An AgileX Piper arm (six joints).
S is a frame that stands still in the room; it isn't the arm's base.
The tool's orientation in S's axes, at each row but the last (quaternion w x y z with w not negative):
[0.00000, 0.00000, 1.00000, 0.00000]
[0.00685, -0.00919, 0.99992, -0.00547]
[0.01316, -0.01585, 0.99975, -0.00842]
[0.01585, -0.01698, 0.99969, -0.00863]
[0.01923, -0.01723, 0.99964, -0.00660]
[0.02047, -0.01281, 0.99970, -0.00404]
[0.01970, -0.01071, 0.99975, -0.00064]
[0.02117, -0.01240, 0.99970, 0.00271]
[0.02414, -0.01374, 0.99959, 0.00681]
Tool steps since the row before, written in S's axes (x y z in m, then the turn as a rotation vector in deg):
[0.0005, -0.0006, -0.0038, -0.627, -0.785, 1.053]
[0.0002, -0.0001, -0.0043, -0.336, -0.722, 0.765]
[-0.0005, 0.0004, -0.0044, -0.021, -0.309, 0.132]
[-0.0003, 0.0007, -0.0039, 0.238, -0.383, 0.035]
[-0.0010, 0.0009, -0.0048, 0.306, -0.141, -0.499]
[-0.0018, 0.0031, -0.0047, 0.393, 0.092, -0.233]
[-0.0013, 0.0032, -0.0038, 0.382, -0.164, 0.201]
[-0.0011, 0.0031, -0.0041, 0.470, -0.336, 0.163]
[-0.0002, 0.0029, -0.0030, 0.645, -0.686, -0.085]
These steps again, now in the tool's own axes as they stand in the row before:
[-0.0005, -0.0006, 0.0038, 0.627, -0.785, -1.053]
[-0.0001, -0.0001, 0.0043, 0.339, -0.724, -0.762]
[0.0006, 0.0005, 0.0044, 0.027, -0.310, -0.127]
[0.0004, 0.0008, 0.0039, -0.226, -0.391, -0.021]
[0.0012, 0.0010, 0.0047, -0.282, -0.144, 0.512]
[0.0019, 0.0032, 0.0046, -0.385, 0.084, 0.248]
[0.0014, 0.0032, 0.0037, -0.386, -0.172, -0.186]
[0.0012, 0.0031, 0.0041, -0.468, -0.347, -0.145]
[0.0003, 0.0029, 0.0030, -0.621, -0.705, 0.106]

